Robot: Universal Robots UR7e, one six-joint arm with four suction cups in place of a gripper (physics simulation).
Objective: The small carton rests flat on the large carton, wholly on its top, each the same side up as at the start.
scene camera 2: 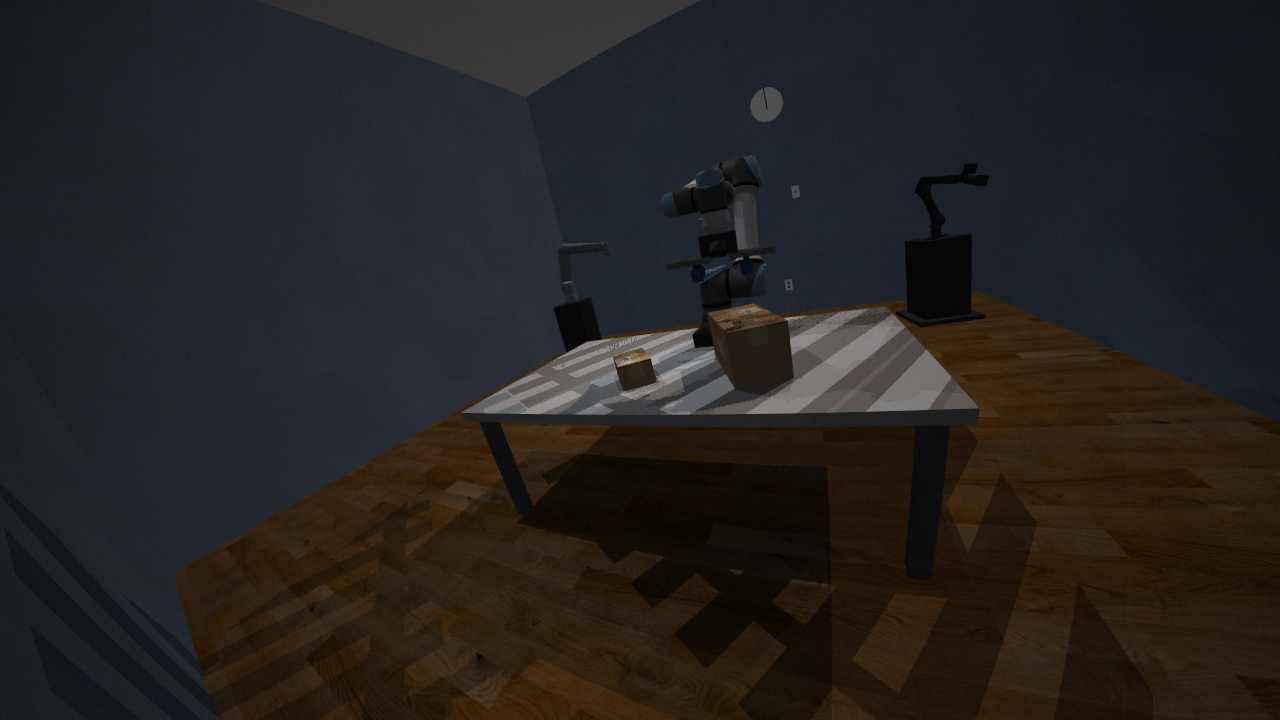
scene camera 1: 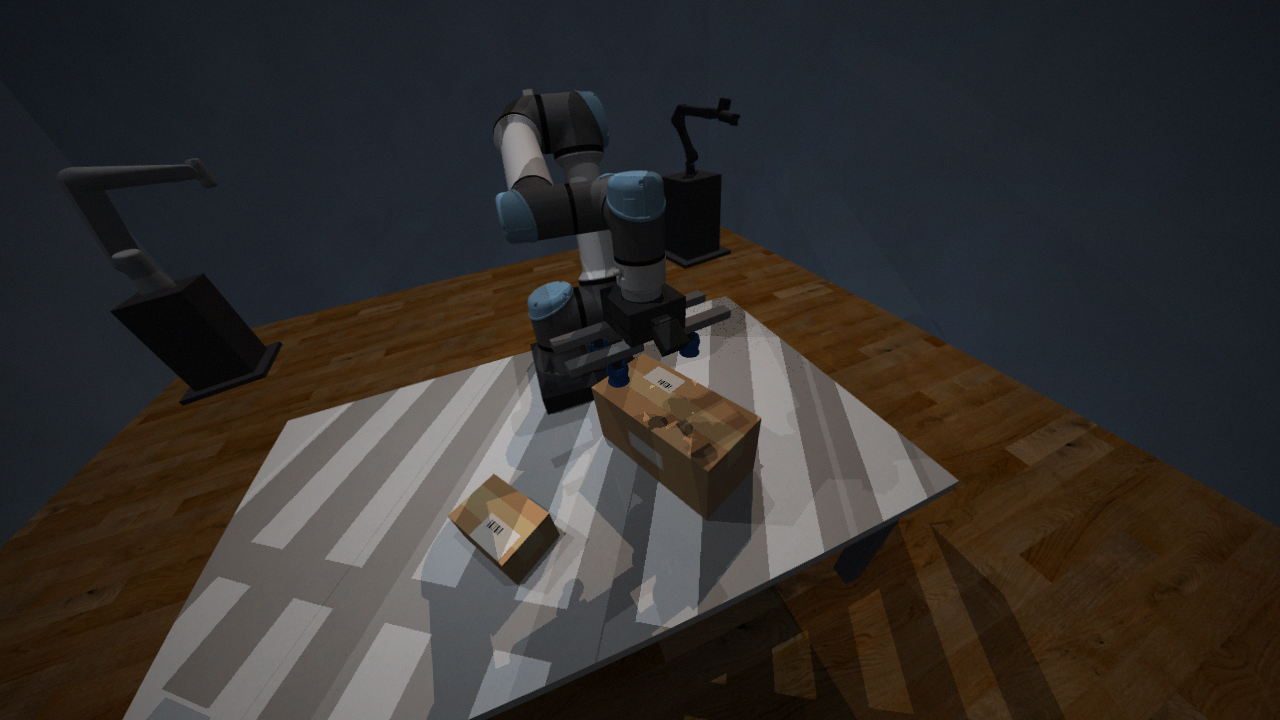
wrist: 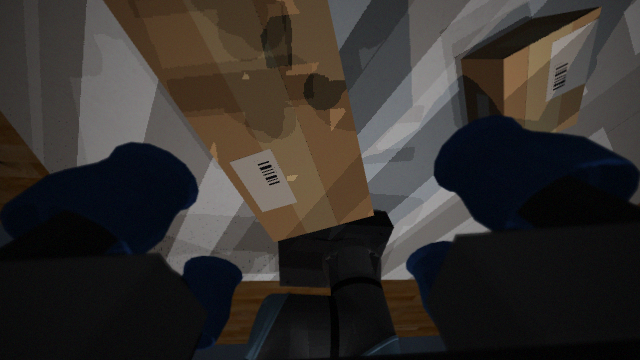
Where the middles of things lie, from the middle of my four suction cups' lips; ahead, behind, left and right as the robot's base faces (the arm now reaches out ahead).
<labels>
My suction cup is now 210 mm above the large carton (scene camera 1: 698,444), 30 mm to the right of it and 10 mm short of it. Round my suction cup: small carton (scene camera 1: 513,532) (340 mm to the right, 250 mm below, 10 mm ahead).
</labels>
